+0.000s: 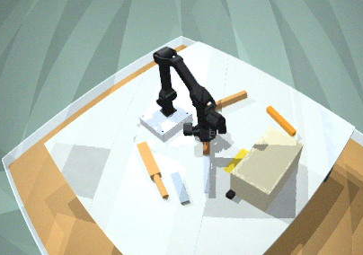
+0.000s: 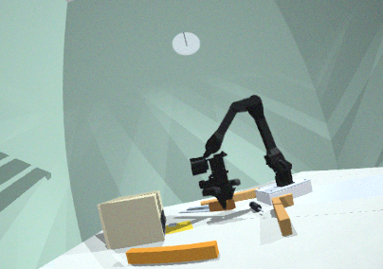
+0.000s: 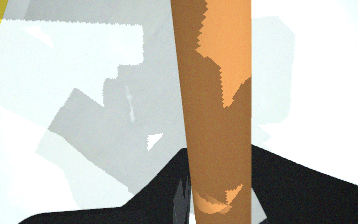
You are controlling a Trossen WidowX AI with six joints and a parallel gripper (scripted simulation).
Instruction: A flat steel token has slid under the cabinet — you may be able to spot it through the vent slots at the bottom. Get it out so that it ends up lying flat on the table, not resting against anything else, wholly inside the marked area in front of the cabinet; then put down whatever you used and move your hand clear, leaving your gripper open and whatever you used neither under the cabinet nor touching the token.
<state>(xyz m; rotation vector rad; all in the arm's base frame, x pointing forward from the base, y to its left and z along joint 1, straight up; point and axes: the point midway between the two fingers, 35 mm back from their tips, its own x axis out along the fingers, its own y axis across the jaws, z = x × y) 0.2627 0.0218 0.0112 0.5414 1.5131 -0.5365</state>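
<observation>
Right now my gripper tip is 20 mm past the orange paddle, 280 mm to the left of it and 10 mm above it. The rest, counted from my gripper tip: orange bar: 170 mm ahead, 370 mm to the left, 10 mm below; then grey flat bar: 110 mm ahead, 240 mm to the right, 20 mm below.
</observation>
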